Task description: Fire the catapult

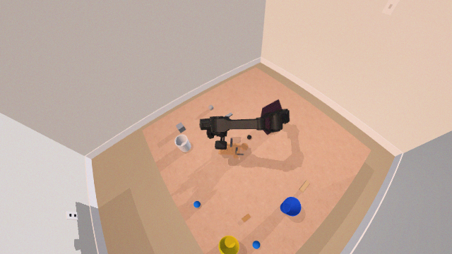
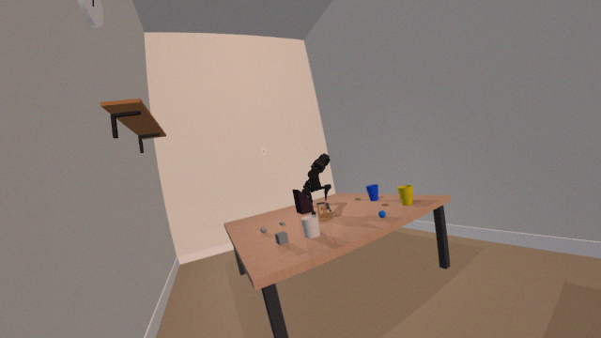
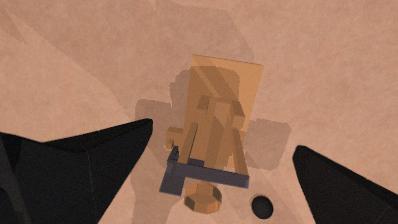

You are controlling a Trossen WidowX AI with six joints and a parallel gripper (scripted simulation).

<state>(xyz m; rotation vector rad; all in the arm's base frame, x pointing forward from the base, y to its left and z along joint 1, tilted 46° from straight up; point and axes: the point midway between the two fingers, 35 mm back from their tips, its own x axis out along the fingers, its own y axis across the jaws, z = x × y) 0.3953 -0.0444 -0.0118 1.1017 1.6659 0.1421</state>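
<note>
Now: gripper tip 19 cm past the black ball, 2 cm to the right of it and 11 cm above it. From my gripper tip the other things lie so: white mug 23 cm ahead, 17 cm to the right, 10 cm below; grey bar 17 cm behind, 23 cm to the right, 12 cm below; catapult 5 cm behind, 6 cm to the left, 7 cm below.
</note>
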